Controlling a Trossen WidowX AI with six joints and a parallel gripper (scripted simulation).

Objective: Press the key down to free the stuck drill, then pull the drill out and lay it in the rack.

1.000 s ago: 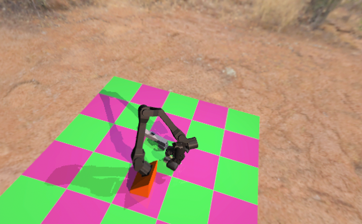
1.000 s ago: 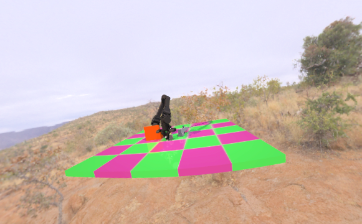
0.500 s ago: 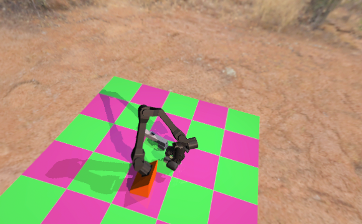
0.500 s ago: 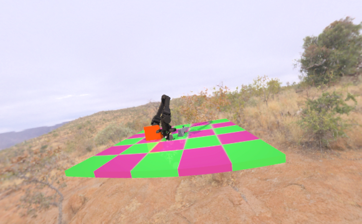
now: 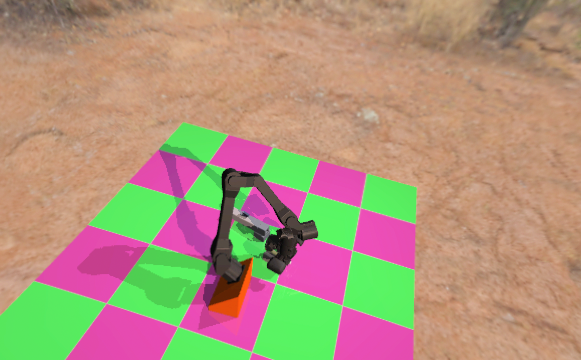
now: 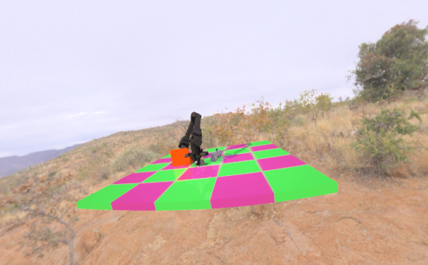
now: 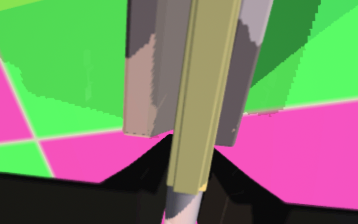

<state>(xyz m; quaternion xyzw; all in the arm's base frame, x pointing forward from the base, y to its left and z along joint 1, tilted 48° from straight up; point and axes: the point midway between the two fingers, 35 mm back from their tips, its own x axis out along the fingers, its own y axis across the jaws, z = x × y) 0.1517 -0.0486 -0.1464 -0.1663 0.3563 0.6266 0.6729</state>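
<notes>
The pale cylindrical drill is 10 mm ahead of my gripper tip, 40 mm to the left of it and 40 mm above it. The rest, counted from my gripper tip: dark key: 140 mm ahead, 210 mm to the left, 40 mm above; then grey housing block: 130 mm ahead, 190 mm to the left, 30 mm above; then grey rack: 10 mm ahead, 50 mm to the left, 10 mm above.
</notes>
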